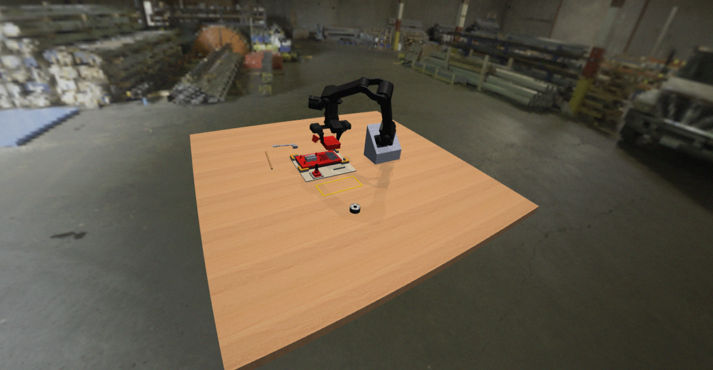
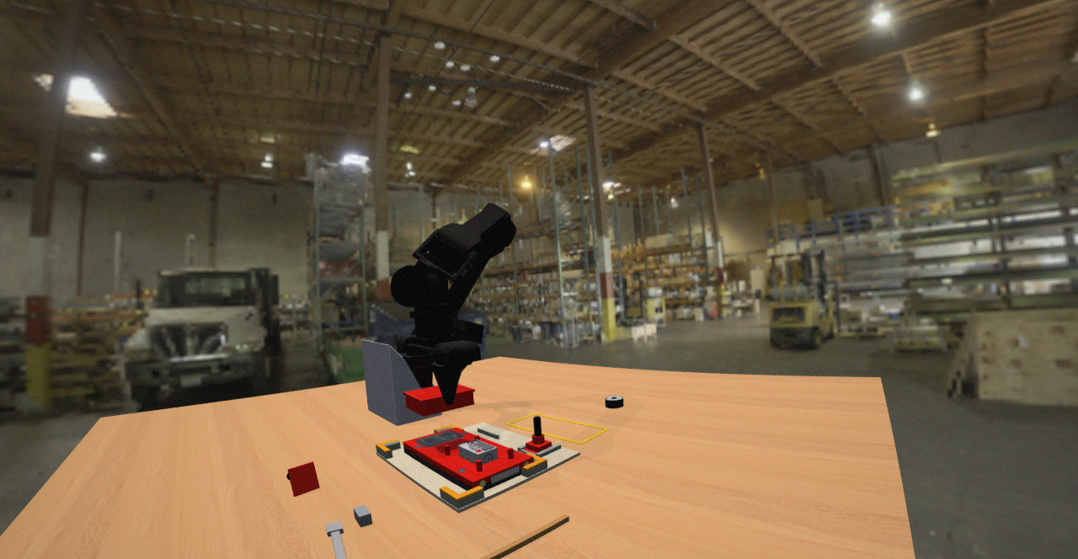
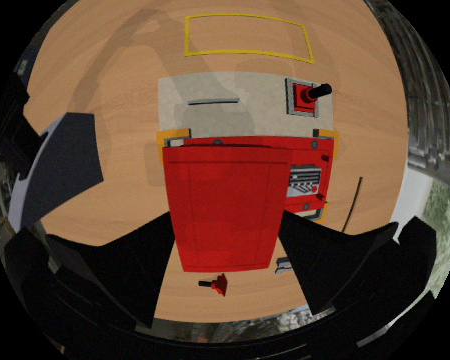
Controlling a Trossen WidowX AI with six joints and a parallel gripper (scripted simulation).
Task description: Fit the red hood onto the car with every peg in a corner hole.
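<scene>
Right now the engine block is 10 cm ahead of my gripper tip, 1 cm to the left of it and 7 cm below it. From my gripper tip the other things lie so: jig plate 6 cm ahead, 1 cm to the left, 8 cm below; thin stick 27 cm ahead, 10 cm to the right, 9 cm below; red hood 1 cm above.
</scene>
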